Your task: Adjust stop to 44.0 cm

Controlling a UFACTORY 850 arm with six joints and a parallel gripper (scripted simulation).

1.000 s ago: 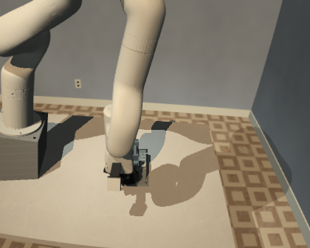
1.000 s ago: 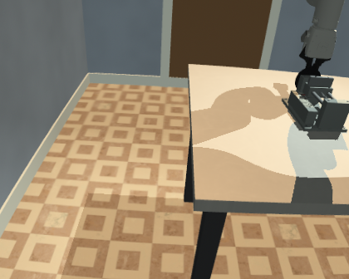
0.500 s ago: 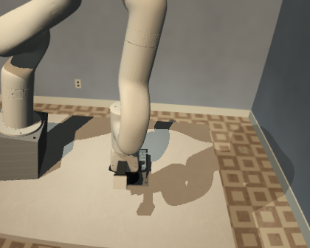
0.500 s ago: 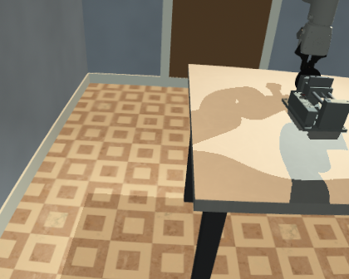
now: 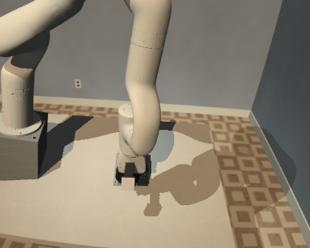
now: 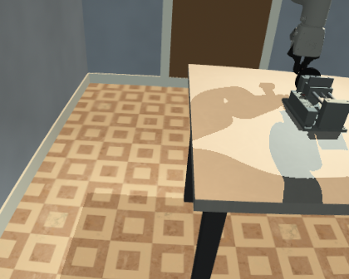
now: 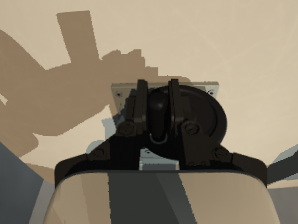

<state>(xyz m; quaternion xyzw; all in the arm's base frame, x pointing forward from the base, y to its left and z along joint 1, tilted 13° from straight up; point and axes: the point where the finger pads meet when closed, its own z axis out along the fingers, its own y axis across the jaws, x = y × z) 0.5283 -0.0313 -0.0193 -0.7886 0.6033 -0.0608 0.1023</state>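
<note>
My hand is 1 cm past the black handwheel, 2 cm to the right of it and 1 cm above it. From my hand the other things lie so: handwheel handle: 1 cm to the left.
</note>
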